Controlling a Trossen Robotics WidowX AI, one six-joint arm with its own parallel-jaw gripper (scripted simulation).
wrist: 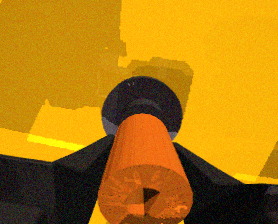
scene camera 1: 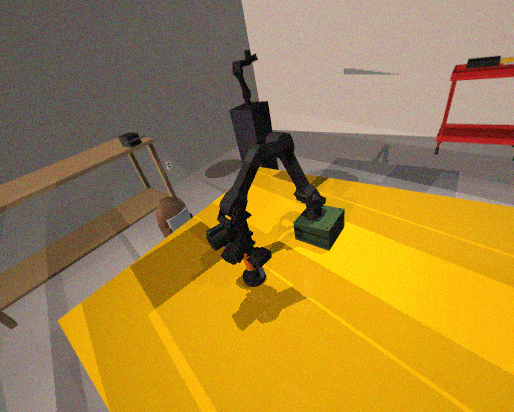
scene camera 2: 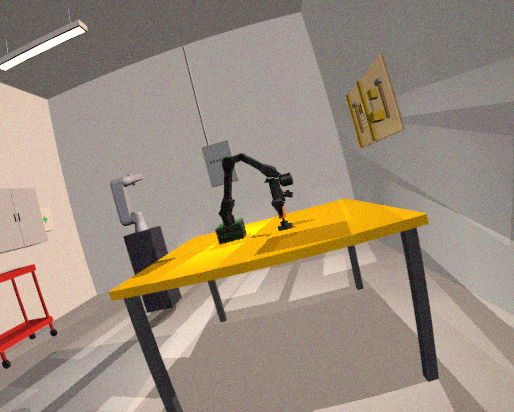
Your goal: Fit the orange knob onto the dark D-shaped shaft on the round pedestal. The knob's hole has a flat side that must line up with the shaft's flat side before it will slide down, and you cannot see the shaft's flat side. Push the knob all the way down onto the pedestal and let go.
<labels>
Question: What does the gripper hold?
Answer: An orange knob.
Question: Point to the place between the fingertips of the gripper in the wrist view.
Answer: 142,144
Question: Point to a pedestal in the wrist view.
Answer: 140,94
</labels>
